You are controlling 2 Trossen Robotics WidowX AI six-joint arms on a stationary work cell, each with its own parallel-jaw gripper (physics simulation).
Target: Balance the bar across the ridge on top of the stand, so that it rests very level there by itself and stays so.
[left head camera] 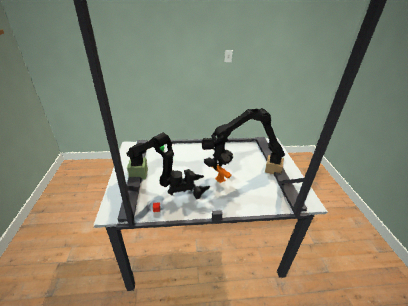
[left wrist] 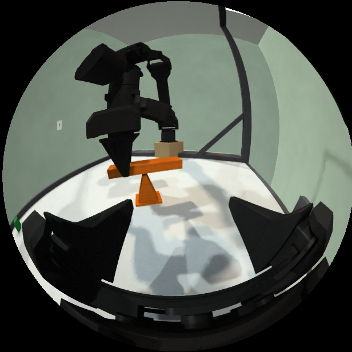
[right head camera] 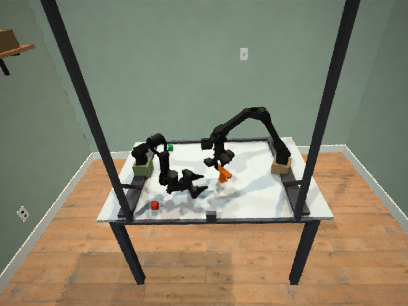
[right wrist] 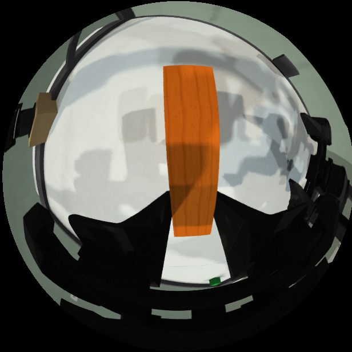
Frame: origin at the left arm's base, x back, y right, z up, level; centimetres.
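Seen in the pictures: left gripper, fingertip midpoint: (left head camera: 207, 181) (right head camera: 205, 181); right gripper, fingertip midpoint: (left head camera: 217, 169) (right head camera: 219, 169); left arm's base, link origin: (left head camera: 136, 162) (right head camera: 141, 162); right arm's base, link origin: (left head camera: 275, 160) (right head camera: 281, 161).
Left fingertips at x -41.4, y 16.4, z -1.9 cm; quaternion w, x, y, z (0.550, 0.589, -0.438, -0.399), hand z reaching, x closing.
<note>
Pixels of each thing's top centre, then the offset from my left fingertips to it. Level surfaces: height alone.
- orange bar, top centre: (right head camera: 222, 169) (left head camera: 221, 169) dx -9.6, dy -9.4, dz +0.6 cm
- red cube, top centre: (left head camera: 156, 205) (right head camera: 154, 203) dx +27.6, dy +12.9, dz -3.9 cm
- table, surface height: dz -7.2 cm
- green cube, top centre: (right head camera: 170, 146) dx +28.9, dy -43.0, dz -3.9 cm
- dark block, top centre: (right head camera: 210, 212) (left head camera: 217, 211) dx -3.4, dy +21.1, dz -1.5 cm
The orange bar (left head camera: 223, 173) (right head camera: 224, 173) (left wrist: 152, 167) (right wrist: 191, 115) lies across above the stand, slightly tilted in the left wrist view. The orange stand (left wrist: 147, 191) is a wedge on a flat base; its top meets the bar's underside or is very close to it. The right wrist view shows the bar hiding the stand. My right gripper (left wrist: 126, 173) (right wrist: 191, 195) is shut on the bar near one end, off to one side of the stand. My left gripper (left head camera: 206, 183) (right head camera: 204, 182) (left wrist: 182, 203) is open and empty, a short way from the bar and stand.
A red cube (left head camera: 156, 207) (right head camera: 155, 205) lies near the front left of the table (left head camera: 250, 207). A green cube (right head camera: 170, 148) (right wrist: 215, 281) lies at the back left. A dark block (left head camera: 217, 215) is on the front edge. Dark frame posts rise at the table's sides.
</note>
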